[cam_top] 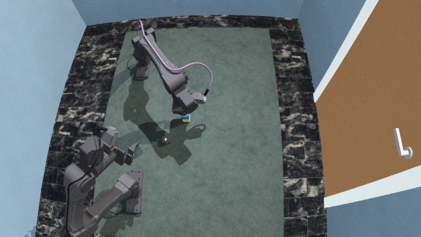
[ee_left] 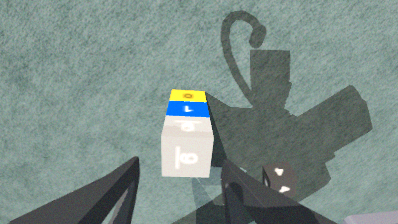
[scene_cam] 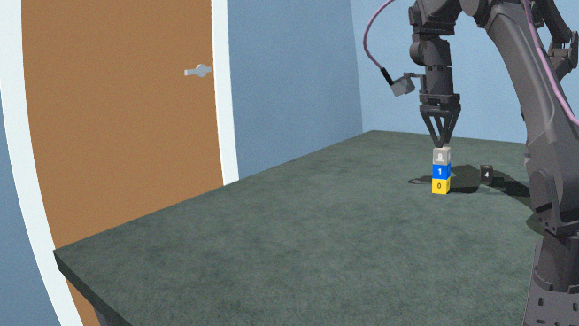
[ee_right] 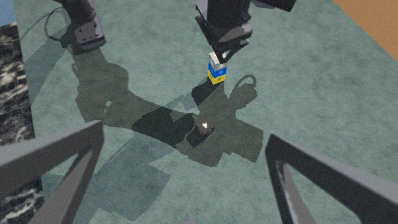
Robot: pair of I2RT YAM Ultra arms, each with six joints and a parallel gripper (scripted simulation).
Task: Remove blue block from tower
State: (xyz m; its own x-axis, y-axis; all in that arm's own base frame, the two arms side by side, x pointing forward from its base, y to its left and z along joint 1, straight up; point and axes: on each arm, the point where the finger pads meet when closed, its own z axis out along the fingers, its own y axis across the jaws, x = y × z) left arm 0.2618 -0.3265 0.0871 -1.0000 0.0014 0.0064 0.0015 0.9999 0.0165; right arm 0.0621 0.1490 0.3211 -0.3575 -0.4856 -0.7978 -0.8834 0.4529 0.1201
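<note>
Right now the white block is 30 mm below my left hand. Round my left hand: yellow block marked 0 (90 mm below); blue block showing 1 (60 mm below); small dark block showing 4 (90 mm behind, 110 mm to the right, 90 mm below).
The blue block showing 1 is 170 mm ahead of my right hand, 210 mm to the left of it and 300 mm below it. Round my right hand: yellow block marked 0 (170 mm ahead, 210 mm to the left, 330 mm below); white block (170 mm ahead, 210 mm to the left, 270 mm below); small dark block showing 4 (70 mm ahead, 100 mm to the left, 330 mm below).
</note>
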